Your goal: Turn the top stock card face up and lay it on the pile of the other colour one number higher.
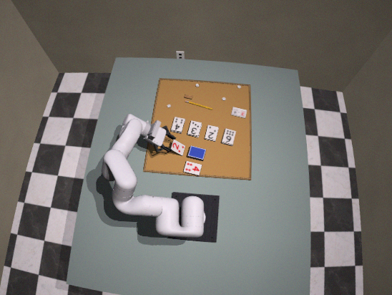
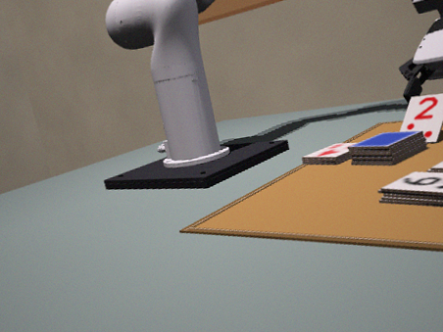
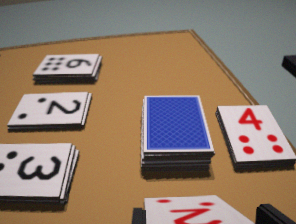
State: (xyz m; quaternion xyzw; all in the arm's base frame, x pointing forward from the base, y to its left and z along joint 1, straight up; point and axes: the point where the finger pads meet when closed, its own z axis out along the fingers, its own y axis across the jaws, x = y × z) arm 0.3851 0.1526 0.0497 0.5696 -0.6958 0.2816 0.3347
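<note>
The red 2 card is 1 cm behind my hand, 4 cm to the right of it and 4 cm below it. From my hand the other things lie so: brown mat (16 cm ahead, 16 cm to the right, 8 cm below); then red 4 card (11 cm behind, 13 cm to the right, 6 cm below); then black 4 card (15 cm ahead, 2 cm to the right, 5 cm below).
</note>
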